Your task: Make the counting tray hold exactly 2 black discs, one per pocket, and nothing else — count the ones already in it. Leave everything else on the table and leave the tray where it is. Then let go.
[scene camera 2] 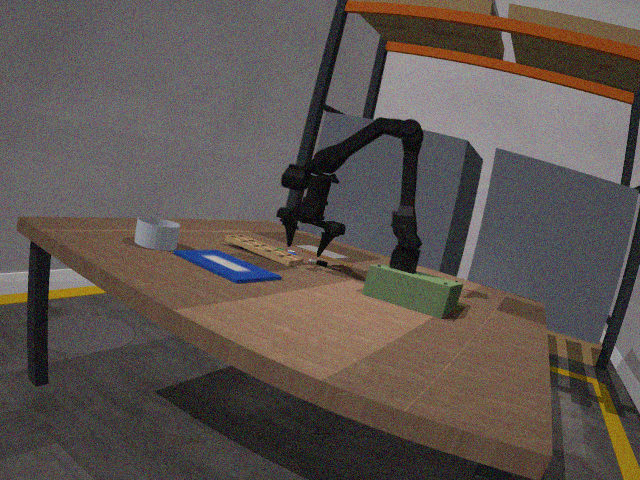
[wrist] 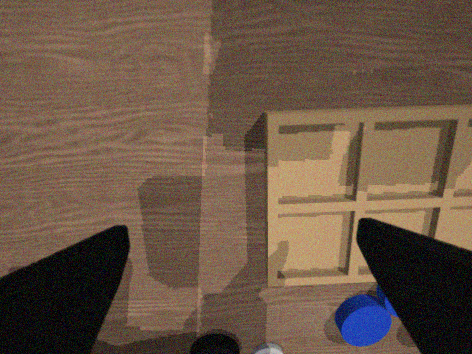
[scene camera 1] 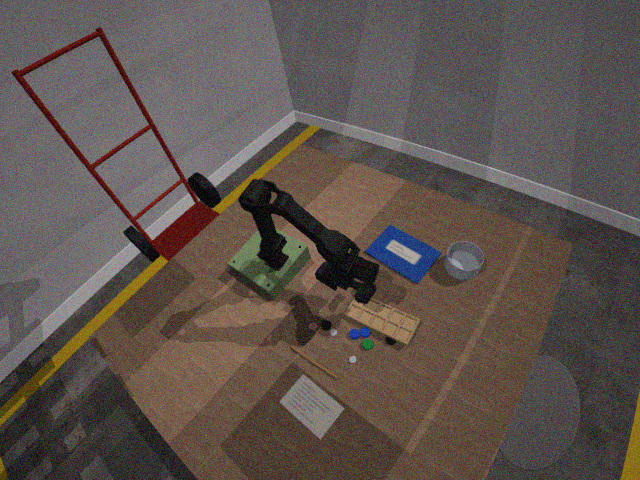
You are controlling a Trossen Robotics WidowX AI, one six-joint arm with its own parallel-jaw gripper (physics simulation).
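The wooden counting tray [scene camera 1: 382, 331] [scene camera 2: 262, 251] [wrist: 272, 190] has two rows of pockets; no disc shows in the pockets I can see. A black disc [scene camera 1: 325, 324] [scene camera 2: 321, 263] [wrist: 215, 345] lies on the table off the tray's near end. Another black disc [scene camera 1: 390, 341] lies close to the tray's long side. My gripper [scene camera 1: 347, 285] [scene camera 2: 305, 250] [wrist: 245, 232] is open and empty, pointing down above the table at the tray's end. In the wrist view one finger overlaps the tray and hides part of a pocket.
Two blue discs [scene camera 1: 354, 334] [scene camera 1: 364, 332], a green disc [scene camera 1: 367, 344] and two small white discs [scene camera 1: 333, 332] [scene camera 1: 352, 359] lie beside the tray. A pencil-like stick [scene camera 1: 314, 362], a paper [scene camera 1: 311, 406], a blue folder [scene camera 1: 376, 246] [scene camera 2: 193, 258] and a round bowl [scene camera 1: 464, 260] [scene camera 2: 156, 235] also lie there.
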